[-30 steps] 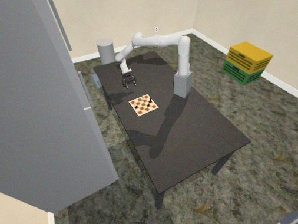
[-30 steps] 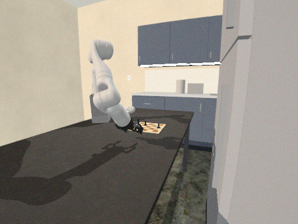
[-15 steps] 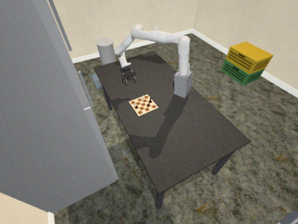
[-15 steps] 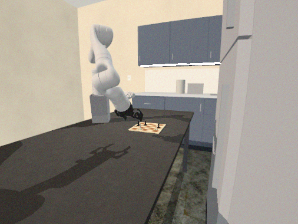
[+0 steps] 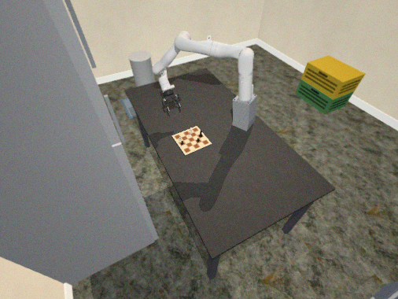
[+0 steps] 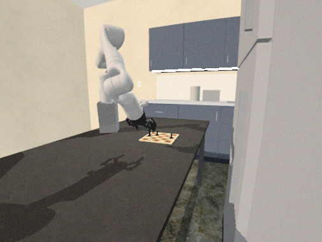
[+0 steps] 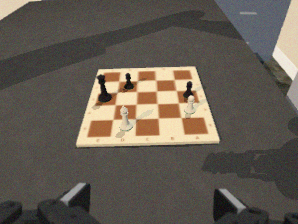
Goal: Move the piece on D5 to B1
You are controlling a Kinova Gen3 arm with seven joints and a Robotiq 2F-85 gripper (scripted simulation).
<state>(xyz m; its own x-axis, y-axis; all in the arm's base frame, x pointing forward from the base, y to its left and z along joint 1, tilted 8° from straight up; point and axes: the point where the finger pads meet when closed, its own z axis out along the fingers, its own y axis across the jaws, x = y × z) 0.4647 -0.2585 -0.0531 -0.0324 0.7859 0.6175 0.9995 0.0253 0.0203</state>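
Now: the pale white piece 50 mm behind my hand, 180 mm to the left of it and 90 mm below it. Also, from my hand: chessboard 20 mm behind, 260 mm to the left, 120 mm below; then black piece 100 mm behind, 250 mm to the left, 90 mm below.
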